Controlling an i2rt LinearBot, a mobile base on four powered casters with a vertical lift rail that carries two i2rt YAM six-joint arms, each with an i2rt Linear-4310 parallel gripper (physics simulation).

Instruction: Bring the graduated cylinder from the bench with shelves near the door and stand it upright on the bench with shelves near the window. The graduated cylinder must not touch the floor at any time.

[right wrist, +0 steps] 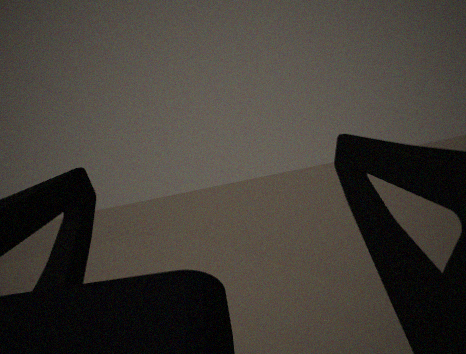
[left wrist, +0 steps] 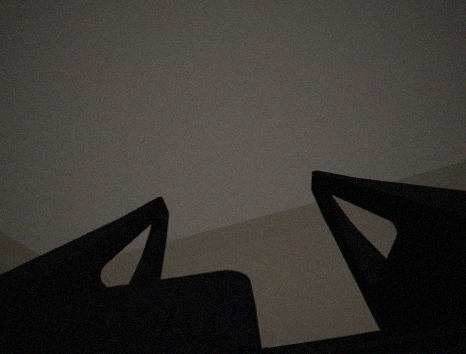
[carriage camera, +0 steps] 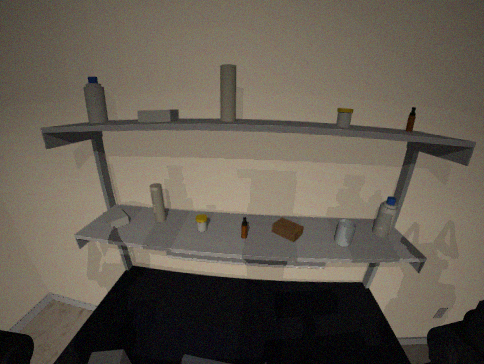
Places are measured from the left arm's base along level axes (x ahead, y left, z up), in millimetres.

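Pixels of known places: left gripper, fingertip midpoint: point(left wrist: 237, 192); right gripper, fingertip midpoint: point(right wrist: 214, 165).
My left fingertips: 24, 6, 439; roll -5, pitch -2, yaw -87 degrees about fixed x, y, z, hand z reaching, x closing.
For each thing: its top centre in the pictures, then the offset to it from my left fingertips, as dx, dy, dz. "spot": a spot on its surface instead. Level surfaces: height alone.
- bench with shelves, surface height: dz -972
- thin pale grey edge, surface spot: point(carriage camera: 200, 359) spot: +277, -215, -926
- grey box, surface spot: point(carriage camera: 108, 356) spot: +230, +117, -842
- lower shelf, surface height: dz -515
- beaker, surface spot: point(carriage camera: 345, 233) spot: +476, -783, -453
- brown block, surface spot: point(carriage camera: 287, 229) spot: +549, -569, -475
- tall grey cylinder, surface spot: point(carriage camera: 228, 93) spot: +550, -329, +31
The bench with shelves point(carriage camera: 240, 315) has a black top, seen from above in the carriage view. A thin pale grey edge point(carriage camera: 200, 359) at the bottom of that view may be part of the graduated cylinder; most of it is cut off, so I cannot tell for certain. My left gripper point(left wrist: 237, 192) is open and empty, with its fingers against ceiling and wall in the left wrist view. My right gripper point(right wrist: 214, 165) is open and empty, also against ceiling and wall. Neither gripper's fingertips show in the carriage view, where dark arm parts fill the bottom corners.
A grey box point(carriage camera: 108, 356) is cut off at the bottom. The lower shelf point(carriage camera: 220, 245) holds bottles, a jar, a beaker point(carriage camera: 345, 233) and a brown block point(carriage camera: 287, 229). The upper shelf point(carriage camera: 290, 128) holds a tall grey cylinder point(carriage camera: 228, 93), bottles, a box and a jar. Wall stands behind.
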